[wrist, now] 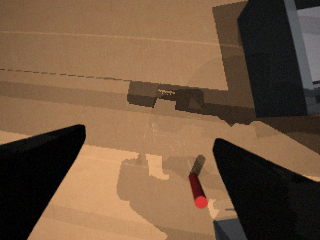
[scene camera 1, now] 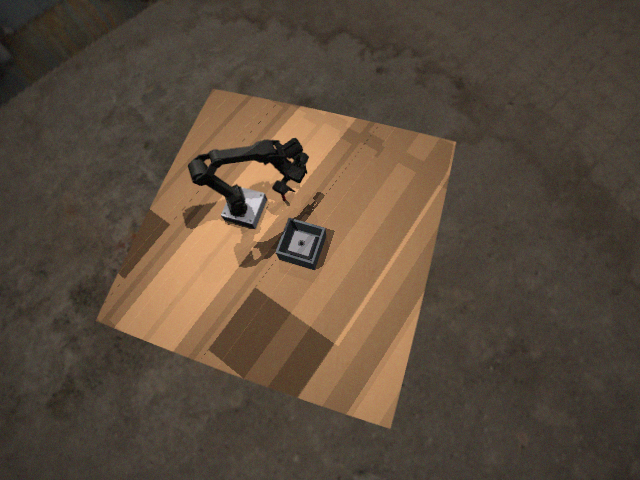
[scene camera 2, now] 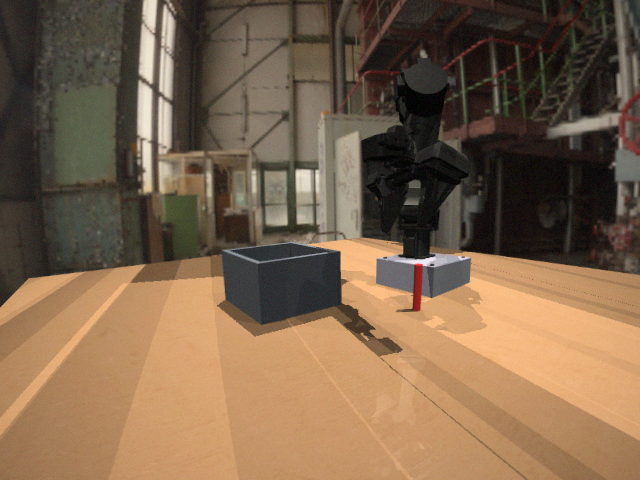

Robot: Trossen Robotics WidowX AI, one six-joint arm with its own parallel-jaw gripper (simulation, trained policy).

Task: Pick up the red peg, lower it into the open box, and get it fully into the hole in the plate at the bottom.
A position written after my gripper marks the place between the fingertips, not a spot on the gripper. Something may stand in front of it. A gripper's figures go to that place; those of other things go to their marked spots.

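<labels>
Grey box (scene camera 1: 292,225) at 153 cm from the lens; my gripper (scene camera 1: 300,182) at 150 cm from the lens.
</labels>
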